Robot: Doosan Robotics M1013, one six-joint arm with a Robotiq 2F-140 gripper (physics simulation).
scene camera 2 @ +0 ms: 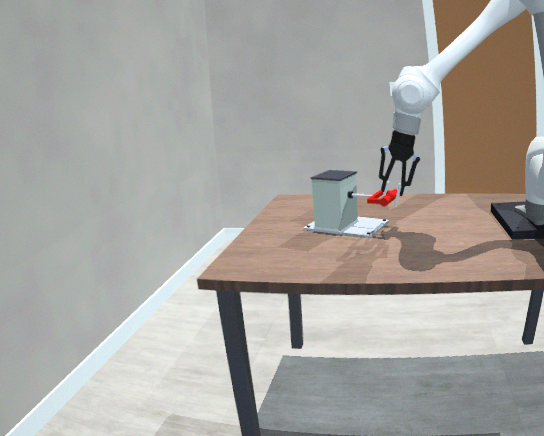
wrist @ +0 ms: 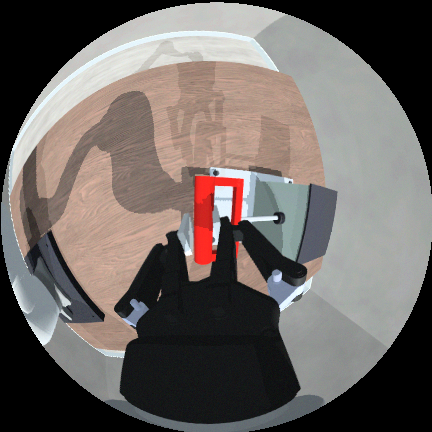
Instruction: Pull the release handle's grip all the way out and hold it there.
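Observation:
The release handle's red grip (scene camera 2: pixel 384 198) (wrist: pixel 203 220) is a rectangular loop at the end of a thin metal rod (scene camera 2: pixel 362 195) (wrist: pixel 260 218). A stretch of the rod shows between the loop and the black collar on the side of the grey-green housing (scene camera 2: pixel 328 205) (wrist: pixel 294 220). My gripper (scene camera 2: pixel 392 194) (wrist: pixel 202 217) points down and is shut on the loop's outer bar, one finger pad inside the loop and the other outside it. The loop stands above the table, level with the collar. Part of the loop's lower end in the wrist view is hidden behind a finger.
The housing has a dark top (scene camera 2: pixel 334 175) (wrist: pixel 320 220) and stands on a pale base plate (scene camera 2: pixel 367 227) with bolts at its corners, on the wooden table (scene camera 2: pixel 280 260) (wrist: pixel 150 240). The robot's dark base plate (scene camera 2: pixel 510 222) lies at the right. Walls stand behind the table.

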